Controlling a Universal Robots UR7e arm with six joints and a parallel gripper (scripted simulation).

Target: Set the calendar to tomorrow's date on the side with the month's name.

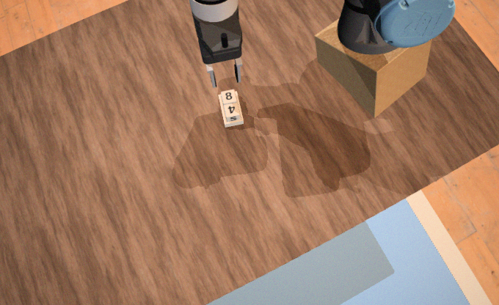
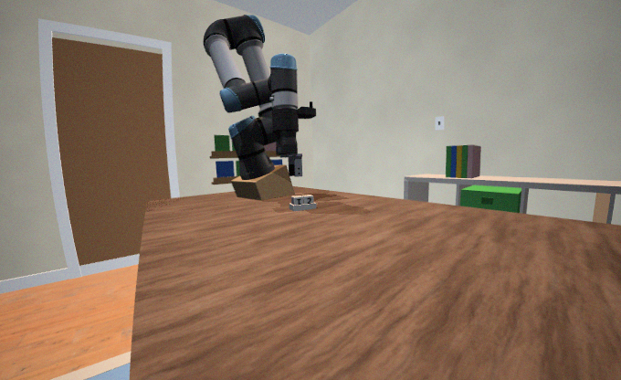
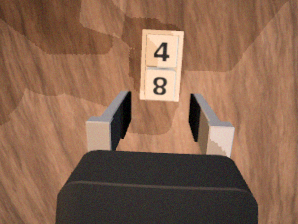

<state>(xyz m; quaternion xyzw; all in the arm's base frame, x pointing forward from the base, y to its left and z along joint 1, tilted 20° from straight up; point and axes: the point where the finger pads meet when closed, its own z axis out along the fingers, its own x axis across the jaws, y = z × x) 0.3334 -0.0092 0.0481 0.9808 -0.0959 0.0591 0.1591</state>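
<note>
My hand is 90 mm above the digit cube, 40 mm to the right of it and 10 mm short of it. Round my hand: calendar tray: 110 mm below, 20 mm to the left.
</note>
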